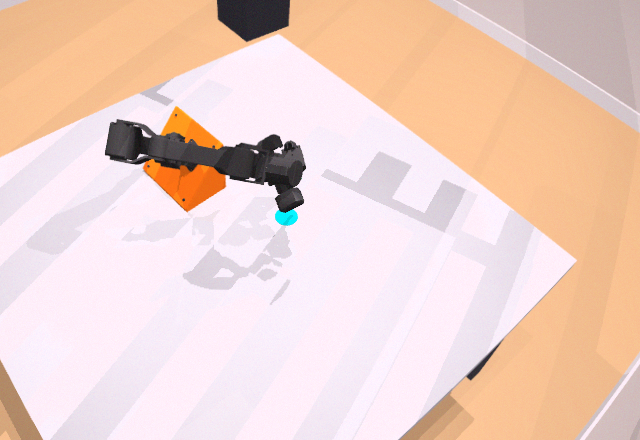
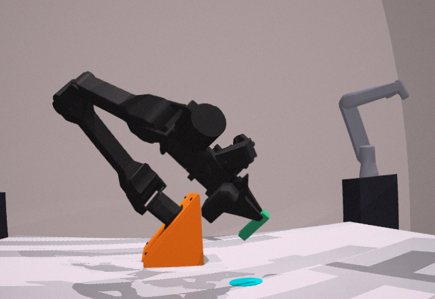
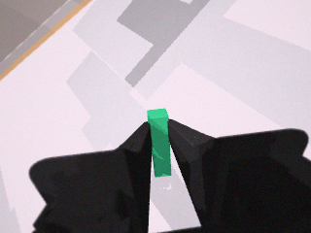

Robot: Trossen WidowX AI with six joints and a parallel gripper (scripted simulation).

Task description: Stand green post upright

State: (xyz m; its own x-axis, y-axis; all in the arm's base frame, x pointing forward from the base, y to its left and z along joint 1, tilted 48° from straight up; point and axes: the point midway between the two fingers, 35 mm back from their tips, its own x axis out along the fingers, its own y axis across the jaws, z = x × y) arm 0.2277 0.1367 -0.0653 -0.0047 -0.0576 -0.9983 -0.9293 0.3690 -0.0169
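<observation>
Right now my gripper tip is 12 cm above the cyan circle, 3 cm to the left of it and 1 cm short of it. Also, from my gripper tip: green post: 1 cm to the right, 1 cm below, 1 cm behind.
</observation>
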